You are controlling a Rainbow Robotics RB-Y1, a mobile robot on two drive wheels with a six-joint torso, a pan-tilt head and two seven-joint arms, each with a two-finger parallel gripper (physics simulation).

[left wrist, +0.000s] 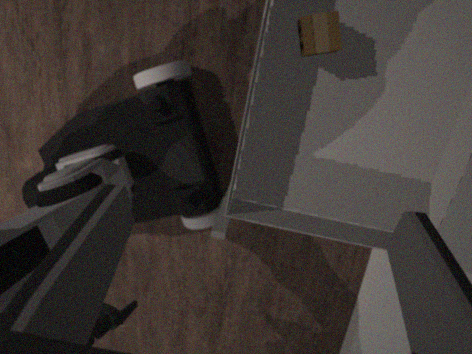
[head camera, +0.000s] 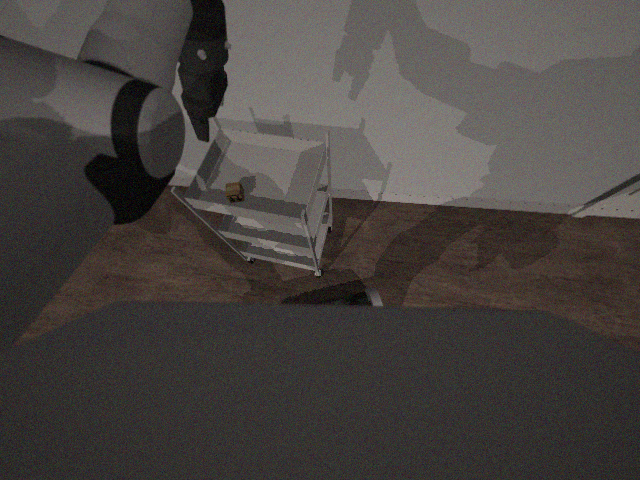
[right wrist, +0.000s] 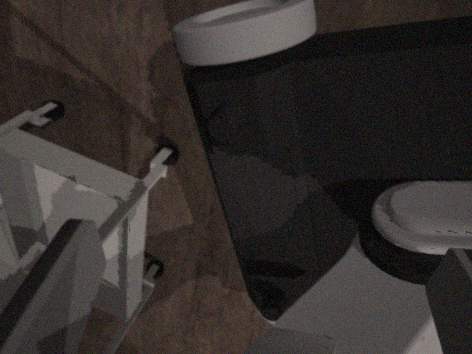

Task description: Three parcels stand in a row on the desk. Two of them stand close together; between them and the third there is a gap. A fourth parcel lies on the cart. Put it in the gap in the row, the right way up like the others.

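Frame: origin at the robot's base, x ahead, y left, z up, level; millimetres.
Seen in the pictures: left gripper, fingertip midpoint: (left wrist: 261,217) (head camera: 211,121); right gripper, fingertip midpoint: (left wrist: 120,296) (right wrist: 269,256).
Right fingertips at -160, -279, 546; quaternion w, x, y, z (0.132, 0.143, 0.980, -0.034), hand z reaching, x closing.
A point is followed by its place in that frame, as x, y, z.
A small brown parcel (head camera: 234,190) {430, 200, 715} (left wrist: 320,34) {440, 205, 714} with a lighter tape band lies on the top tray of the grey cart (head camera: 242,209) {338, 176, 725} (left wrist: 310,225) {373, -75, 703} (right wrist: 75,160) {384, -83, 151}, near its long near edge. Which way up it is cannot be told. My left gripper (head camera: 204,129) {351, 124, 1051} (left wrist: 261,217) {351, 124, 1051} is open, with no parcel between its fingers; the parcel lies beyond the fingertips, toward the upper right in the left wrist view. My right gripper (right wrist: 269,256) {-160, -279, 546} is open and empty, with the cart at the left of its view. The desk and the row of three parcels do not show in these views.
My dark wheeled base (left wrist: 175,155) {-12, -3, 191} (right wrist: 400,100) {-203, -166, 169} stands close beside the cart on the brown wood floor (head camera: 465,242) {251, -921, 1}. A pale wall (head camera: 289,77) {832, -82, 799} with shadows rises behind the cart. The cart has raised tray rims, upright end frames and lower shelves.
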